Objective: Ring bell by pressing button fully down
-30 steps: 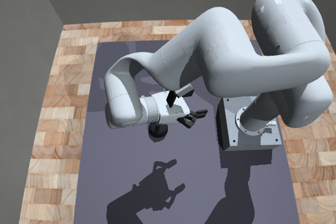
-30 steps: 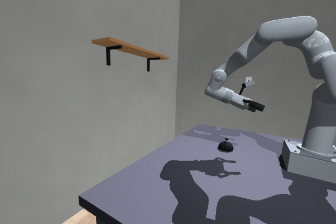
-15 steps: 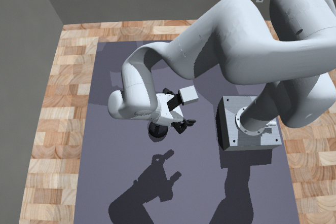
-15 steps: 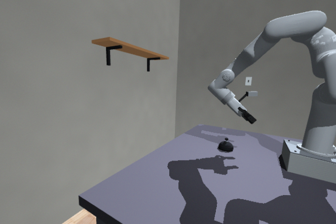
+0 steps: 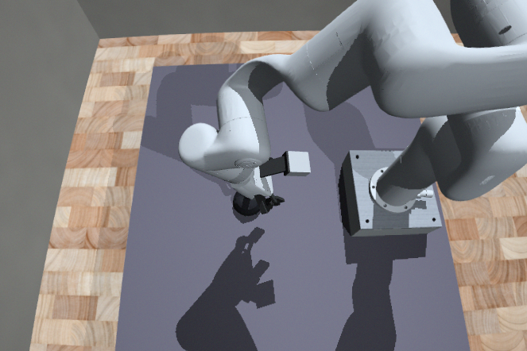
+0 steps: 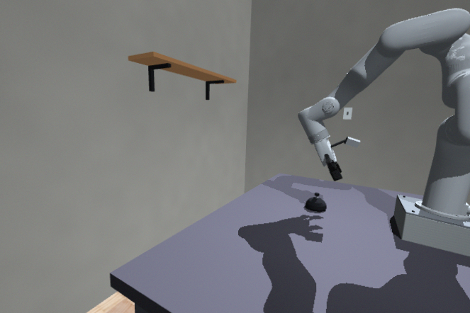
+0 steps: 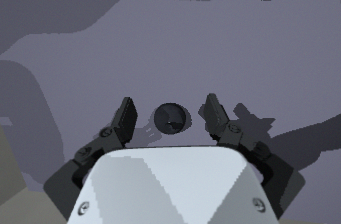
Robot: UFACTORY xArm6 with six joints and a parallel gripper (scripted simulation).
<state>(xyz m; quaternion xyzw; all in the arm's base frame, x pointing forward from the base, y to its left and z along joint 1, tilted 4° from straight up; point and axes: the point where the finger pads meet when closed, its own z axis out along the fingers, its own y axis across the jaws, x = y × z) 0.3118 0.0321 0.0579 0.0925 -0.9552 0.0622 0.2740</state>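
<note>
Now: the bell button 10 cm below my hand and 7 cm ahead of it. The rest, counted from my hand: bell 12 cm below, 7 cm ahead.
</note>
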